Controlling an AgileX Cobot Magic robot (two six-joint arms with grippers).
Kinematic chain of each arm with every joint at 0, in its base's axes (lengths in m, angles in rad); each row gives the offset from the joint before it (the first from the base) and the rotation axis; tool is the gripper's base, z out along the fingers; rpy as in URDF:
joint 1: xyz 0 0 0.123 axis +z
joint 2: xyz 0 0 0 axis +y
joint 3: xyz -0.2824 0 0.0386 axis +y
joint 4: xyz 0.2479 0 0.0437 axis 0.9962 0 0.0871
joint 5: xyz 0 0 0 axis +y
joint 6: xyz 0.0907 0 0.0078 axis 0.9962 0 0.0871
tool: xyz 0 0 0 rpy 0 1.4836 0
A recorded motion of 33 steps. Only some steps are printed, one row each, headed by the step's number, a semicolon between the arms.
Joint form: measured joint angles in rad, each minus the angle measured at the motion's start. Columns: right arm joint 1, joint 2, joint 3, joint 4, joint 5, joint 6; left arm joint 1, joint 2, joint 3, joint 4, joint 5, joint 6.
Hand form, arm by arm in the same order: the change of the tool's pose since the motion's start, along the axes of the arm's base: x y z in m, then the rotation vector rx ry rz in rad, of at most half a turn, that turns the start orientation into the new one. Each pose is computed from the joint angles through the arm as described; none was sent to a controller.
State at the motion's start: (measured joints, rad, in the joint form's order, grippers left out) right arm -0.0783 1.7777 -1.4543 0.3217 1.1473 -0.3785; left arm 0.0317 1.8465 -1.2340 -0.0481 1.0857 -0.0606
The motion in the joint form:
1: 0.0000 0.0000 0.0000 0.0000 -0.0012 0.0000; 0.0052 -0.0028 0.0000 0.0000 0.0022 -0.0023
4: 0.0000 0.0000 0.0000 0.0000 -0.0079 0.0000; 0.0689 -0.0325 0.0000 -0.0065 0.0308 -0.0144
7: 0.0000 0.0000 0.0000 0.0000 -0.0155 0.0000; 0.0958 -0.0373 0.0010 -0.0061 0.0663 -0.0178
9: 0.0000 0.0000 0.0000 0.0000 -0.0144 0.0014; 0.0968 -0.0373 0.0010 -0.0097 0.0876 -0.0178
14: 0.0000 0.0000 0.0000 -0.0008 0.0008 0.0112; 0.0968 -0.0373 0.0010 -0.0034 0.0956 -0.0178
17: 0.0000 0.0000 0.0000 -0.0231 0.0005 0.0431; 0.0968 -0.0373 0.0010 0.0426 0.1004 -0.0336
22: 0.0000 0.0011 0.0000 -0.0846 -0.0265 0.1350; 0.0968 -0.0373 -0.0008 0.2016 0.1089 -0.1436
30: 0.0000 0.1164 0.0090 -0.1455 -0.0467 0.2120; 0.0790 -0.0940 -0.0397 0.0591 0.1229 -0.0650
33: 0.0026 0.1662 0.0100 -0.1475 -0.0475 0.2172; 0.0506 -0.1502 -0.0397 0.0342 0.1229 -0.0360
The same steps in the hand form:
1: 0.0001 0.0000 0.0000 -0.0002 -0.0011 -0.0004; -0.0004 0.0017 0.0010 0.0001 -0.0005 0.0074
4: 0.0007 -0.0001 0.0001 -0.0012 -0.0074 -0.0024; -0.0062 0.0222 0.0111 -0.0058 -0.0015 0.0851
7: 0.0014 -0.0003 0.0002 -0.0023 -0.0146 -0.0048; -0.0109 0.0306 0.0126 -0.0084 0.0302 0.1135
9: 0.0013 -0.0003 0.0002 -0.0018 -0.0132 -0.0057; -0.0128 0.0303 0.0128 -0.0137 0.0511 0.1152
14: -0.0001 0.0000 0.0000 0.0018 0.0039 -0.0101; -0.0136 0.0307 0.0128 -0.0088 0.0595 0.1120
17: -0.0003 -0.0018 -0.0006 -0.0129 0.0135 -0.0350; -0.0145 0.0345 0.0128 0.0330 0.0678 0.1072
22: 0.0015 -0.0071 -0.0018 -0.0550 0.0137 -0.1150; -0.0162 0.0478 0.0141 0.1839 0.0788 0.1471
30: 0.0153 -0.0133 -0.0478 -0.0988 0.1351 -0.1724; -0.0139 0.0301 0.0408 0.0547 -0.0058 0.1158
33: 0.0196 -0.0128 -0.0670 -0.1006 0.1860 -0.1717; -0.0192 0.0183 0.0589 0.0334 -0.0642 0.0689

